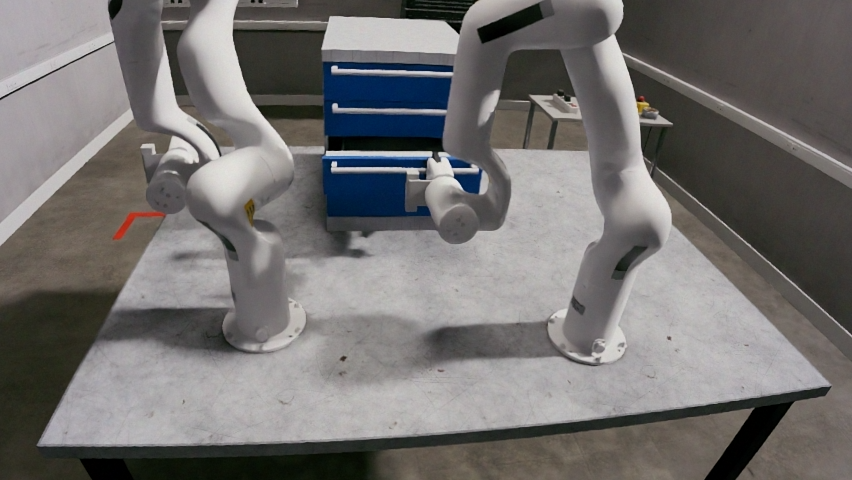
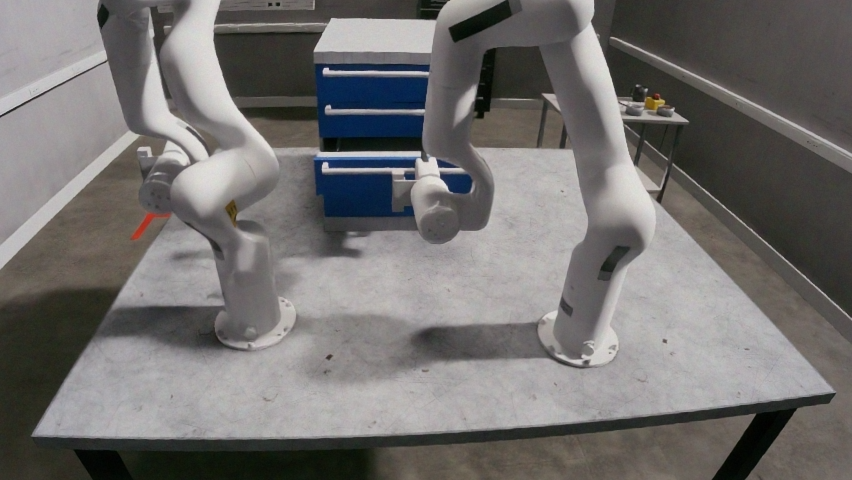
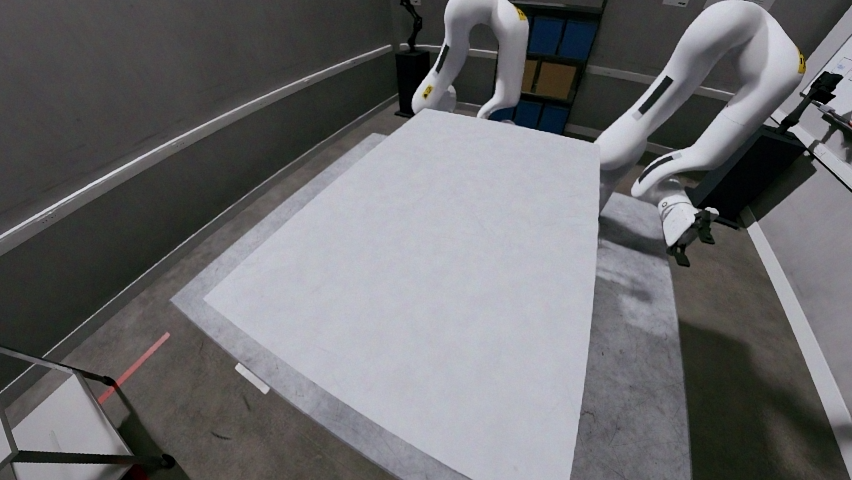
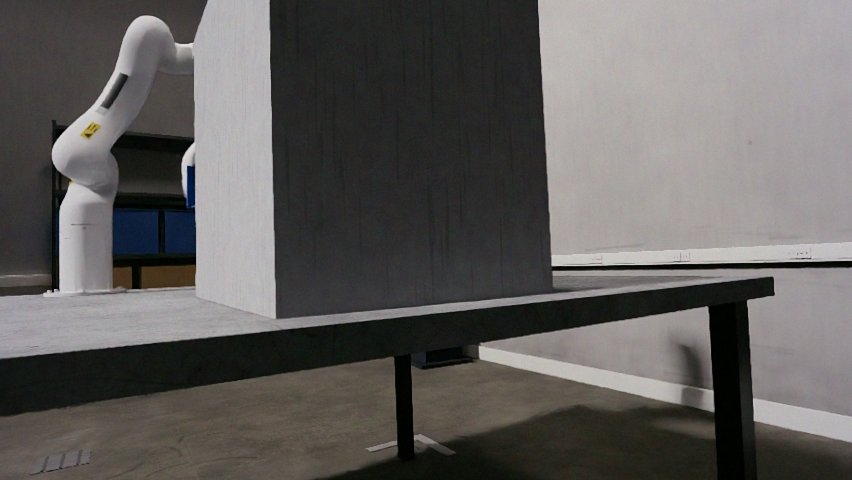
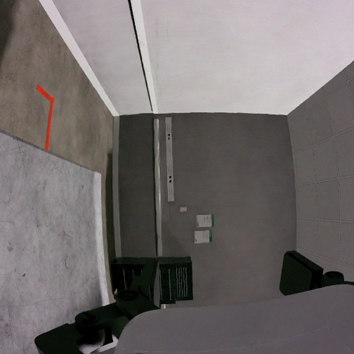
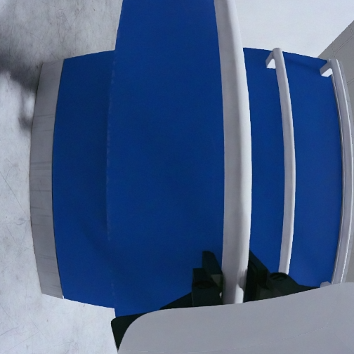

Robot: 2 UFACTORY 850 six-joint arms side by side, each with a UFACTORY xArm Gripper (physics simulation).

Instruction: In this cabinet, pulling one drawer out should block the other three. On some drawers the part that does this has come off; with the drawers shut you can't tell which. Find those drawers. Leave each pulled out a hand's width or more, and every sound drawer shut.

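The cabinet (image 1: 384,38) (image 2: 375,40) (image 3: 417,268) (image 4: 411,155) has blue drawers with white bar handles. The third drawer from the top (image 1: 375,193) (image 2: 363,193) (image 6: 165,150) is pulled well out, its dark inside showing behind its front. The top drawer (image 1: 387,89) (image 2: 372,90) (image 6: 317,165) and second drawer (image 1: 384,125) (image 2: 369,126) (image 6: 267,165) look shut. The bottom drawer (image 6: 82,175) looks shut behind the third; its handle is hidden. My right gripper (image 6: 223,269) is shut on the third drawer's handle (image 6: 237,150). My left gripper (image 3: 693,245) (image 5: 223,277) is open, left of the cabinet.
The cabinet stands on the grey table (image 1: 381,411) (image 2: 381,405) beyond both arm bases. My right forearm hangs in front of the cabinet's right side and hides the right ends of the upper handles. A small side table (image 1: 569,110) (image 2: 667,118) with several items stands at the back right.
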